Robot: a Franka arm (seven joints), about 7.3 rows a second.
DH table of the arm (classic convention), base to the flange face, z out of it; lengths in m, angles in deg. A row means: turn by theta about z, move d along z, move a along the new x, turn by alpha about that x. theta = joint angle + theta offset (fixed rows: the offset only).
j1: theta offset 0; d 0.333; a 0; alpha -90
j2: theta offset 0; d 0; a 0; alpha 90
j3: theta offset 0; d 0.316; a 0.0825; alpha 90
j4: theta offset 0; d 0; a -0.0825; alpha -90
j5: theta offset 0; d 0.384; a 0; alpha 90
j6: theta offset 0; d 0; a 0.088; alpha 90
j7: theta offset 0; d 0.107; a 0; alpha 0
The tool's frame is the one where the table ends.
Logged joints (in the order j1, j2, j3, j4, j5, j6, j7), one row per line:
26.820, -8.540, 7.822, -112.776, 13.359, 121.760, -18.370
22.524, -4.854, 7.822, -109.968, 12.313, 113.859, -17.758
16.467, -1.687, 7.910, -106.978, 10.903, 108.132, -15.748
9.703, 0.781, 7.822, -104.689, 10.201, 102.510, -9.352
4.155, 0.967, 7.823, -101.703, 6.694, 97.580, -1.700
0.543, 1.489, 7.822, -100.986, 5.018, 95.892, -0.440
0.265, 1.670, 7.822, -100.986, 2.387, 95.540, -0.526
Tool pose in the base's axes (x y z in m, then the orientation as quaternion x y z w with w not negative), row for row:
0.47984, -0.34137, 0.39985, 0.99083, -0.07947, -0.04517, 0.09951
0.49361, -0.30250, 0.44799, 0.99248, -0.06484, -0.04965, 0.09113
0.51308, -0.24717, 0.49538, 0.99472, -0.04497, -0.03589, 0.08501
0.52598, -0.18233, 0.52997, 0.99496, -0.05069, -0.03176, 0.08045
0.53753, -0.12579, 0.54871, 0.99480, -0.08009, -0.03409, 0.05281
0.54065, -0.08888, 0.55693, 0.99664, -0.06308, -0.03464, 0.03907
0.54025, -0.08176, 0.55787, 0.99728, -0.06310, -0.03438, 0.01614
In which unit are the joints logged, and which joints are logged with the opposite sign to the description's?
The joints are logged in degrees. Opposite sign: j1, j2, j3, j5.
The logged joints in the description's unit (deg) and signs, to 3 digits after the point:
-26.820, 8.540, -7.822, -112.776, -13.359, 121.760, -18.370
-22.524, 4.854, -7.822, -109.968, -12.313, 113.859, -17.758
-16.467, 1.687, -7.910, -106.978, -10.903, 108.132, -15.748
-9.703, -0.781, -7.822, -104.689, -10.201, 102.510, -9.352
-4.155, -0.967, -7.823, -101.703, -6.694, 97.580, -1.700
-0.543, -1.489, -7.822, -100.986, -5.018, 95.892, -0.440
-0.265, -1.670, -7.822, -100.986, -2.387, 95.540, -0.526

